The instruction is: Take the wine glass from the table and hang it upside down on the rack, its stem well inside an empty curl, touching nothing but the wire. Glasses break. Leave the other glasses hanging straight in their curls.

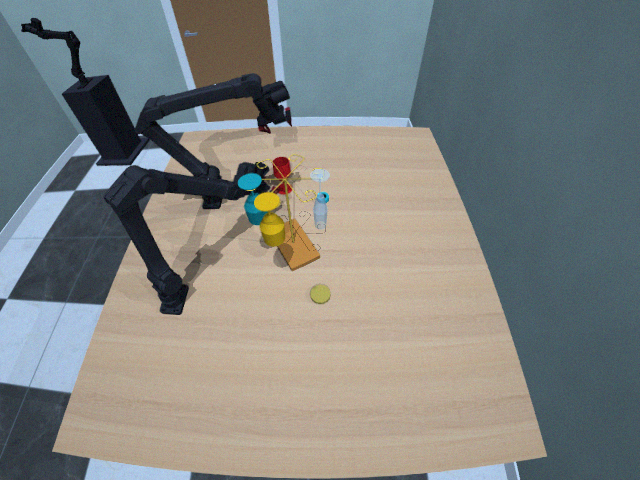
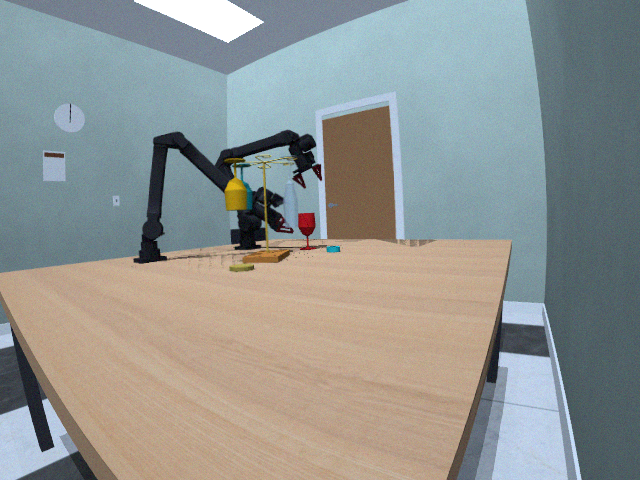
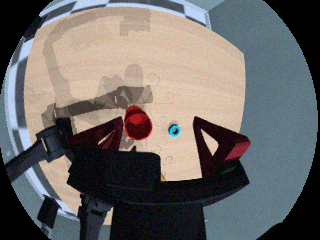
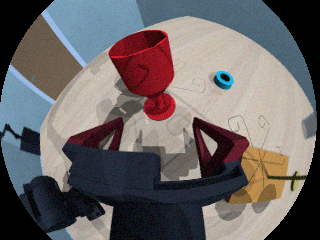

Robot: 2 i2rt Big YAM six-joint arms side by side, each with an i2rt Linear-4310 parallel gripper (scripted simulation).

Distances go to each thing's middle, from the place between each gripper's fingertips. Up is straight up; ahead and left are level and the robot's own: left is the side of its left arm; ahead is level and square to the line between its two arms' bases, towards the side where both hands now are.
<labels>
My right gripper is now 4 cm short of the red wine glass [image 4: 148, 72], 7 cm to the right of it and 3 cm above it. The rest, counted from my right hand: gold wire rack [image 2: 271, 256] (13 cm ahead, 25 cm to the right, 9 cm above); yellow glass [image 1: 272, 228] (9 cm ahead, 36 cm to the right, 19 cm above); teal glass [image 1: 255, 216] (2 cm ahead, 27 cm to the right, 19 cm above).
My left hand is 240 mm above the red wine glass and 50 mm to the left of it. From my left hand the other things lie so: gold wire rack 370 mm to the right, 120 mm below, 90 mm ahead; then yellow glass 480 mm to the right, 50 mm ahead, 20 mm below; then teal glass 390 mm to the right, 20 mm below, 20 mm behind.
</labels>
